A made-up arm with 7 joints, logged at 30 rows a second.
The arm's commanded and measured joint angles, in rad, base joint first. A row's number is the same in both.
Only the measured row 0 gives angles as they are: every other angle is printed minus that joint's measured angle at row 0.
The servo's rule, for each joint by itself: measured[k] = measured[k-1] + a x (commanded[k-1-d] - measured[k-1]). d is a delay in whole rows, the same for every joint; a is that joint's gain. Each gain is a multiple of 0.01, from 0.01 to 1. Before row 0 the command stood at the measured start. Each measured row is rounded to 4 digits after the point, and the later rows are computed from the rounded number. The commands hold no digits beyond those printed.
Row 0, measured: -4.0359, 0.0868, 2.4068, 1.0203, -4.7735, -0.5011, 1.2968
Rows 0 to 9, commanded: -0.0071, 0.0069, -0.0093, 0.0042, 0.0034, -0.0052, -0.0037; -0.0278, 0.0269, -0.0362, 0.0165, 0.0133, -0.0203, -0.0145; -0.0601, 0.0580, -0.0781, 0.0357, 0.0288, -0.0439, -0.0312; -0.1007, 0.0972, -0.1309, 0.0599, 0.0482, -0.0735, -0.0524; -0.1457, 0.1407, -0.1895, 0.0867, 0.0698, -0.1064, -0.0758; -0.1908, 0.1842, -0.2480, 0.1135, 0.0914, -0.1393, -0.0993; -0.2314, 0.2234, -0.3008, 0.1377, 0.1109, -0.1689, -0.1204; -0.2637, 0.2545, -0.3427, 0.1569, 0.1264, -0.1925, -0.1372; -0.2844, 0.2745, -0.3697, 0.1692, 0.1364, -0.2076, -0.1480; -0.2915, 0.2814, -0.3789, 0.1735, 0.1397, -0.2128, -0.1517
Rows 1 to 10, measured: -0.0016, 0.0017, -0.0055, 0.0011, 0.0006, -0.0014, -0.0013; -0.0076, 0.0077, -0.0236, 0.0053, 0.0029, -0.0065, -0.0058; -0.0197, 0.0198, -0.0558, 0.0135, 0.0076, -0.0166, -0.0144; -0.0383, 0.0384, -0.1001, 0.0260, 0.0149, -0.0320, -0.0273; -0.0630, 0.0630, -0.1528, 0.0424, 0.0248, -0.0521, -0.0438; -0.0924, 0.0921, -0.2090, 0.0616, 0.0368, -0.0756, -0.0627; -0.1244, 0.1236, -0.2632, 0.0821, 0.0501, -0.1008, -0.0823; -0.1564, 0.1550, -0.3101, 0.1023, 0.0638, -0.1256, -0.1010; -0.1858, 0.1837, -0.3453, 0.1204, 0.0769, -0.1477, -0.1170; -0.2101, 0.2071, -0.3651, 0.1347, 0.0882, -0.1653, -0.1288
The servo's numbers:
d 0
a 0.23 0.24 0.59 0.27 0.18 0.27 0.34

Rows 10 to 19, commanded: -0.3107, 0.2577, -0.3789, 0.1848, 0.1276, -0.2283, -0.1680; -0.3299, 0.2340, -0.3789, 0.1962, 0.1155, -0.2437, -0.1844; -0.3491, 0.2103, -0.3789, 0.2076, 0.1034, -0.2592, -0.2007; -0.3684, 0.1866, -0.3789, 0.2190, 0.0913, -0.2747, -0.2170; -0.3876, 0.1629, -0.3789, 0.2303, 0.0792, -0.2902, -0.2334; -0.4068, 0.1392, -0.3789, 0.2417, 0.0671, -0.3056, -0.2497; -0.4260, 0.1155, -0.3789, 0.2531, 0.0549, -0.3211, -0.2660; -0.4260, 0.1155, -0.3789, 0.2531, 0.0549, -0.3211, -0.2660; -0.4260, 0.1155, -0.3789, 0.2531, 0.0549, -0.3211, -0.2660; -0.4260, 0.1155, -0.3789, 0.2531, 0.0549, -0.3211, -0.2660
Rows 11 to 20, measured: -0.2332, 0.2192, -0.3732, 0.1482, 0.0953, -0.1823, -0.1421; -0.2554, 0.2228, -0.3766, 0.1612, 0.0989, -0.1989, -0.1565; -0.2770, 0.2198, -0.3780, 0.1737, 0.0997, -0.2152, -0.1715; -0.2980, 0.2118, -0.3785, 0.1859, 0.0982, -0.2313, -0.1870; -0.3186, 0.2001, -0.3787, 0.1979, 0.0948, -0.2472, -0.2028; -0.3389, 0.1855, -0.3788, 0.2097, 0.0898, -0.2630, -0.2187; -0.3589, 0.1687, -0.3789, 0.2214, 0.0835, -0.2787, -0.2348; -0.3743, 0.1559, -0.3789, 0.2300, 0.0784, -0.2901, -0.2454; -0.3862, 0.1462, -0.3789, 0.2362, 0.0742, -0.2985, -0.2524; -0.3954, 0.1388, -0.3789, 0.2408, 0.0707, -0.3046, -0.2570
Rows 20 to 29, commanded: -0.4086, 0.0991, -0.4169, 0.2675, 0.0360, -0.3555, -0.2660; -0.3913, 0.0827, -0.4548, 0.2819, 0.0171, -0.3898, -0.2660; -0.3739, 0.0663, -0.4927, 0.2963, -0.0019, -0.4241, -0.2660; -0.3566, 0.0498, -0.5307, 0.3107, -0.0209, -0.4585, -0.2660; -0.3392, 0.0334, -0.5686, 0.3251, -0.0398, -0.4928, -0.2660; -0.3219, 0.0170, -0.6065, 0.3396, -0.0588, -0.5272, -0.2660; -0.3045, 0.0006, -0.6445, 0.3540, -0.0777, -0.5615, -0.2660; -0.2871, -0.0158, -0.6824, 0.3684, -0.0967, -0.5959, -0.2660; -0.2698, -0.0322, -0.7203, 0.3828, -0.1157, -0.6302, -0.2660; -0.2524, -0.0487, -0.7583, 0.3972, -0.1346, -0.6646, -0.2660
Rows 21 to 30, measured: -0.3984, 0.1293, -0.4013, 0.2480, 0.0645, -0.3183, -0.2601; -0.3968, 0.1181, -0.4329, 0.2572, 0.0560, -0.3376, -0.2621; -0.3915, 0.1057, -0.4682, 0.2678, 0.0456, -0.3610, -0.2634; -0.3835, 0.0923, -0.5051, 0.2794, 0.0336, -0.3873, -0.2643; -0.3733, 0.0782, -0.5426, 0.2917, 0.0204, -0.4158, -0.2649; -0.3615, 0.0635, -0.5803, 0.3046, 0.0061, -0.4459, -0.2653; -0.3484, 0.0484, -0.6182, 0.3179, -0.0090, -0.4771, -0.2655; -0.3343, 0.0330, -0.6561, 0.3315, -0.0248, -0.5092, -0.2657; -0.3195, 0.0174, -0.6940, 0.3454, -0.0412, -0.5419, -0.2658; -0.3041, 0.0015, -0.7319, 0.3594, -0.0580, -0.5750, -0.2659
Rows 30 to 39, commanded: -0.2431, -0.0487, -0.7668, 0.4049, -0.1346, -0.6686, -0.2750; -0.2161, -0.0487, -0.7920, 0.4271, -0.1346, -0.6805, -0.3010; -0.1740, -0.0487, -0.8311, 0.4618, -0.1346, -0.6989, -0.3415; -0.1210, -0.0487, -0.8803, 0.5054, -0.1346, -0.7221, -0.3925; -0.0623, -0.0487, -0.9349, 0.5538, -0.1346, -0.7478, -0.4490; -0.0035, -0.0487, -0.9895, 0.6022, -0.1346, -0.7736, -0.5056; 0.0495, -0.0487, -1.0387, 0.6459, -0.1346, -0.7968, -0.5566; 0.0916, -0.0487, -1.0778, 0.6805, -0.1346, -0.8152, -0.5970; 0.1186, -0.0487, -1.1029, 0.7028, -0.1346, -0.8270, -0.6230; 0.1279, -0.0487, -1.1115, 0.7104, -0.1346, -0.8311, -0.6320
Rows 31 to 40, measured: -0.2901, -0.0105, -0.7525, 0.3717, -0.0718, -0.6003, -0.2690; -0.2731, -0.0197, -0.7758, 0.3867, -0.0831, -0.6220, -0.2799; -0.2503, -0.0267, -0.8084, 0.4070, -0.0924, -0.6428, -0.3008; -0.2206, -0.0320, -0.8508, 0.4336, -0.1000, -0.6642, -0.3320; -0.1842, -0.0360, -0.9004, 0.4661, -0.1062, -0.6868, -0.3718; -0.1426, -0.0390, -0.9530, 0.5028, -0.1113, -0.7102, -0.4173; -0.0984, -0.0413, -1.0036, 0.5414, -0.1155, -0.7336, -0.4647; -0.0547, -0.0431, -1.0474, 0.5790, -0.1189, -0.7556, -0.5097; -0.0148, -0.0444, -1.0801, 0.6124, -0.1217, -0.7749, -0.5482; 0.0180, -0.0454, -1.0986, 0.6389, -0.1240, -0.7901, -0.5767
